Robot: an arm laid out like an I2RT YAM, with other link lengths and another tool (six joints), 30 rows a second.
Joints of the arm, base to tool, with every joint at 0 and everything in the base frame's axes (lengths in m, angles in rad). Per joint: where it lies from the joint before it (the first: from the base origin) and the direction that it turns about. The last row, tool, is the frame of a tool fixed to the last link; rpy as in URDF.
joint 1: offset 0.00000 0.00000 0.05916 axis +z
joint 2: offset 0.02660 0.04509 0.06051 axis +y
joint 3: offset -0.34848 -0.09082 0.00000 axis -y
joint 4: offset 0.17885 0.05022 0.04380 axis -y
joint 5: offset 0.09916 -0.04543 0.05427 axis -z
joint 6: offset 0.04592 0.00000 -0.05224 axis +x
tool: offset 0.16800 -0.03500 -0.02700 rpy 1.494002 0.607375 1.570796
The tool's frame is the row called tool.
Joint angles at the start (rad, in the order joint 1, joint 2, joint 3, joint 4, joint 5, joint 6): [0.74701 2.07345 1.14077 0.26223 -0.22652 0.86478]
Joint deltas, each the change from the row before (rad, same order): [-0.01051 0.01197 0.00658 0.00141 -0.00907 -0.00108]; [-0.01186 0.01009 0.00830 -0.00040 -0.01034 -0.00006]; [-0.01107 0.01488 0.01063 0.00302 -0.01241 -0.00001]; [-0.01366 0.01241 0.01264 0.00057 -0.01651 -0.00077]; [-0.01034 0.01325 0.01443 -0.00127 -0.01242 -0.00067]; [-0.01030 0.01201 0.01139 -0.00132 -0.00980 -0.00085]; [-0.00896 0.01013 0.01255 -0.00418 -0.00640 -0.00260]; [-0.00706 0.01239 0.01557 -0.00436 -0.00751 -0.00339]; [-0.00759 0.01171 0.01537 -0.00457 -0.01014 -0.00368]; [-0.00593 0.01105 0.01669 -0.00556 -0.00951 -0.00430]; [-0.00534 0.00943 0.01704 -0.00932 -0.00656 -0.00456]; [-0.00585 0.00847 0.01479 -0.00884 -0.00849 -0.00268]
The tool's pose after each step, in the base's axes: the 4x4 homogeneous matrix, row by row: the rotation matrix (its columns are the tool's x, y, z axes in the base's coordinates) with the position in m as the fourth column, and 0 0 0 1 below. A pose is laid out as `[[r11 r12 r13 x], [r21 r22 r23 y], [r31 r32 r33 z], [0 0 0 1]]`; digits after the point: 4 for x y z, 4 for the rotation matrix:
[[-0.6452 0.6143 0.4543 0.4052], [0.6847 0.2010 0.7006 0.3767], [0.3390 0.7631 -0.5503 0.0797], [0 0 0 1]]
[[-0.6406 0.6195 0.4537 0.4097], [0.6860 0.1962 0.7007 0.3747], [0.3451 0.7601 -0.5506 0.0775], [0 0 0 1]]
[[-0.6375 0.6244 0.4514 0.4146], [0.6851 0.1915 0.7028 0.3742], [0.3524 0.7573 -0.5498 0.0744], [0 0 0 1]]
[[-0.6353 0.6287 0.4485 0.4199], [0.6824 0.1851 0.7071 0.3732], [0.3615 0.7553 -0.5466 0.0729], [0 0 0 1]]
[[-0.6334 0.6322 0.4462 0.4248], [0.6805 0.1807 0.7101 0.3730], [0.3682 0.7535 -0.5447 0.0711], [0 0 0 1]]
[[-0.6302 0.6362 0.4451 0.4294], [0.6807 0.1769 0.7109 0.3718], [0.3735 0.7510 -0.5446 0.0687], [0 0 0 1]]
[[-0.6278 0.6382 0.4457 0.4340], [0.6819 0.1746 0.7103 0.3704], [0.3755 0.7498 -0.5448 0.0669], [0 0 0 1]]
[[-0.6278 0.6391 0.4443 0.4384], [0.6807 0.1739 0.7116 0.3705], [0.3775 0.7492 -0.5443 0.0650], [0 0 0 1]]
[[-0.6287 0.6403 0.4414 0.4425], [0.6780 0.1732 0.7143 0.3706], [0.3809 0.7484 -0.5430 0.0634], [0 0 0 1]]
[[-0.6312 0.6400 0.4382 0.4463], [0.6743 0.1734 0.7178 0.3714], [0.3834 0.7486 -0.5410 0.0623], [0 0 0 1]]
[[-0.6326 0.6400 0.4361 0.4499], [0.6725 0.1746 0.7192 0.3717], [0.3841 0.7482 -0.5409 0.0614], [0 0 0 1]]
[[-0.6328 0.6421 0.4326 0.4528], [0.6704 0.1748 0.7211 0.3716], [0.3874 0.7464 -0.5411 0.0604], [0 0 0 1]]

